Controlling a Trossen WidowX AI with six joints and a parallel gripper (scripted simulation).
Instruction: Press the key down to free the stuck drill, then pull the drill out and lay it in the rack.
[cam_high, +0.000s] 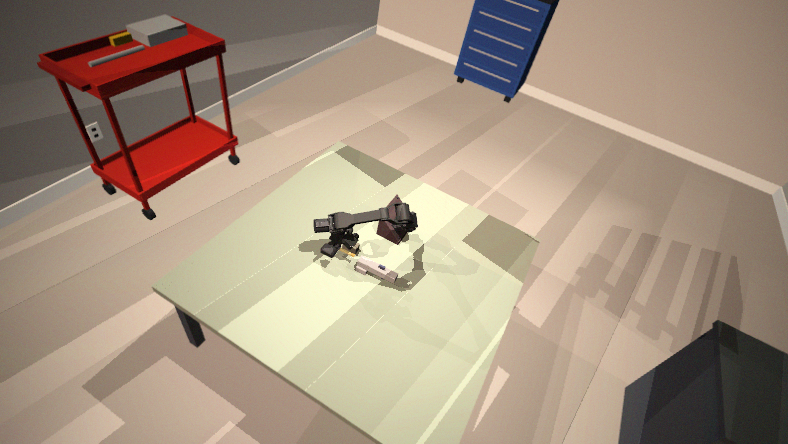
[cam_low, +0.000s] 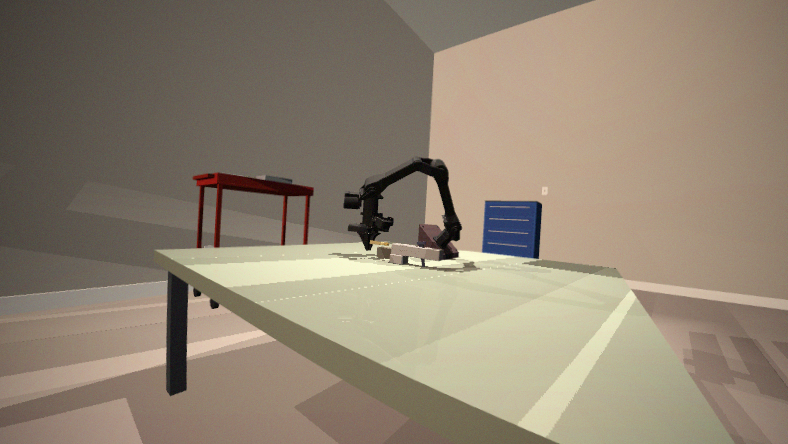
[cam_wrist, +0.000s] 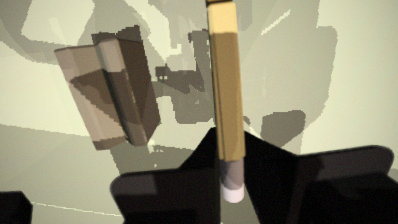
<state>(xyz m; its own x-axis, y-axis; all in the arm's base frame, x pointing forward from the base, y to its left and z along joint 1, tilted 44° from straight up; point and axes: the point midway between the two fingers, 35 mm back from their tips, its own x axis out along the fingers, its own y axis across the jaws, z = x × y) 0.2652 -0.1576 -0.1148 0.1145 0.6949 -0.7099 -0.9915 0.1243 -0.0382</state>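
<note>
The drill is 4 cm to the left of my gripper tip and 3 cm above it. Round my gripper tip: small dark key (23 cm to the left, 2 cm above, 1 cm ahead); then rack (7 cm behind, 4 cm to the left, 1 cm below).
</note>
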